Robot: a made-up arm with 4 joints.
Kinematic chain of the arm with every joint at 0, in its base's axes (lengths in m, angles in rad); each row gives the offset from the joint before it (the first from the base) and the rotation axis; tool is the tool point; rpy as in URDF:
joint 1: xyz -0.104 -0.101 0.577 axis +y
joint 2: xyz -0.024 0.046 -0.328 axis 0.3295 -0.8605 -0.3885
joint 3: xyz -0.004 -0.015 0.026 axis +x
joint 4: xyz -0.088 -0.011 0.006 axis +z
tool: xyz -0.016 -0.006 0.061 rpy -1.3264 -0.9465 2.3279
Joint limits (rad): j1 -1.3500..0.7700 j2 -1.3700..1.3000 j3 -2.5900..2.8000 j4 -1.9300..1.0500
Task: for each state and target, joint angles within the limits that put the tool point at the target. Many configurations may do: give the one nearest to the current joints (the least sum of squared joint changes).
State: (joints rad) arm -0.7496 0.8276 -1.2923 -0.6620
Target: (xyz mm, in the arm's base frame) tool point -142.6 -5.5 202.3
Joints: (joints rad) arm -0.3210 1.0158 -0.5293 -0.4736
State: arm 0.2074 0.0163 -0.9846 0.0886
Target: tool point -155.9 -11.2 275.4
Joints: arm -0.2963 0.1653 -1.1774 0.0550
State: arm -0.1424 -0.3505 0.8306 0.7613
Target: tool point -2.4 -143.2 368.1
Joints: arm -0.6671 -0.7705 1.0894 0.7223
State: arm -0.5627 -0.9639 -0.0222 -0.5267
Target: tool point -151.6 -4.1 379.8
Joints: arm 0.1760 -1.3700 -0.7208 -0.7886
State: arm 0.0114 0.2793 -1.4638 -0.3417
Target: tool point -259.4 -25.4 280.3
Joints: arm -0.0075 0.5568 -0.6436 -0.1836
